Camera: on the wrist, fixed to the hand. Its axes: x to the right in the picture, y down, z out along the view.
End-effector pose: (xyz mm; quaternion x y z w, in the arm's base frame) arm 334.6 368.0 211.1 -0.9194 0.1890 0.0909 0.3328
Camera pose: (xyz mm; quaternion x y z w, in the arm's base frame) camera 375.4 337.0 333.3 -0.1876 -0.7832 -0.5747 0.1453
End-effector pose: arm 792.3 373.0 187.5 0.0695 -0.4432 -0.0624 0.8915
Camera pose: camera 887.0 314.9 115.3 0.5398 0.2802 -0.7911 0.0650
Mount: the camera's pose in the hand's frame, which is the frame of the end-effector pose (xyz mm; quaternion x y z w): 10.3 -65.3 -114.8 0.1086 0.2573 -0.9600 0.0206
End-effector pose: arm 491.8 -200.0 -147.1 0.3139 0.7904 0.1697 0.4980
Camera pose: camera 364.7 -236.7 -140.8 0.7419 -0.4642 0.4796 0.0643
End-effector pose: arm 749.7 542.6 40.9 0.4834 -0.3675 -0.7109 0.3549
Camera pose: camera 845.9 544.4 -50.2 -0.5842 -0.4706 0.1911 0.6331
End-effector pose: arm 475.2 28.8 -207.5 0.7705 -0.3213 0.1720 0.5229
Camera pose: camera 535.0 146.9 -201.5 0.3369 0.8863 -0.2653 0.1749
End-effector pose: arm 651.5 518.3 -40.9 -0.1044 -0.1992 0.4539 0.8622
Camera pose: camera 755.4 489.9 -118.0 0.1659 0.1668 -0.8236 0.5161
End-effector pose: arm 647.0 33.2 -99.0 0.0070 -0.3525 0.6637 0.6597
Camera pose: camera 755.5 89.2 -150.4 0.2394 0.2413 -0.5795 0.7407
